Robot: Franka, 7 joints.
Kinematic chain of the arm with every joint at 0, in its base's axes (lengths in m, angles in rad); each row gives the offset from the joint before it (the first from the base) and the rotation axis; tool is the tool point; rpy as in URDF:
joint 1: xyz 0 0 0.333 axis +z
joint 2: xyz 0 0 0 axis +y
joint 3: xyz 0 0 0.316 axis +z
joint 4: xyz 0.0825 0 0 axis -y
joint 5: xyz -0.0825 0 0.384 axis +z
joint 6: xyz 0 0 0 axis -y
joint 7: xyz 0.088 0 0 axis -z
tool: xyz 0 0 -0.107 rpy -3.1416 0 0
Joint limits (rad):
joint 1: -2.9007..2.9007
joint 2: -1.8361..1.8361
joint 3: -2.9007..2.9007
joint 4: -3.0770..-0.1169
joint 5: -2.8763..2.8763
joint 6: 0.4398..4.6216
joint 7: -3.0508..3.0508
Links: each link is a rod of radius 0.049 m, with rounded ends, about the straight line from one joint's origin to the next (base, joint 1, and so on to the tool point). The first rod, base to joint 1, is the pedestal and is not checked.
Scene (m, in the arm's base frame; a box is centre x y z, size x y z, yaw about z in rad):
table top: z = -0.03
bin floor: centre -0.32 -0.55 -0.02 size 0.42 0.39 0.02 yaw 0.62
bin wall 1: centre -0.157 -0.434 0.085 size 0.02 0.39 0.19 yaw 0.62
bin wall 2: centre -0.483 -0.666 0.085 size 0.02 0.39 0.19 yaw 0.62
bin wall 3: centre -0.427 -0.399 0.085 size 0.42 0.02 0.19 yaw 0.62
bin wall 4: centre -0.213 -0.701 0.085 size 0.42 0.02 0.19 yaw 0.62
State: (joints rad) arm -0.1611 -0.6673 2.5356 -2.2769 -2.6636 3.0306 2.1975
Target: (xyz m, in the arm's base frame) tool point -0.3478 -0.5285 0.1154
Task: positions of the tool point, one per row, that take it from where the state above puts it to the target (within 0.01 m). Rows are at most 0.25 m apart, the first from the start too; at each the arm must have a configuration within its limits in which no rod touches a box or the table.
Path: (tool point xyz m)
1: -0.4169 0.1850 0.1085
2: -0.5074 0.0252 0.1457
3: -0.5305 -0.1673 0.1939
4: -0.4761 -0.3626 0.2524
5: -0.3478 -0.5285 0.3201
6: -0.3515 -0.5363 0.2190
7: -0.3478 -0.5285 0.1154

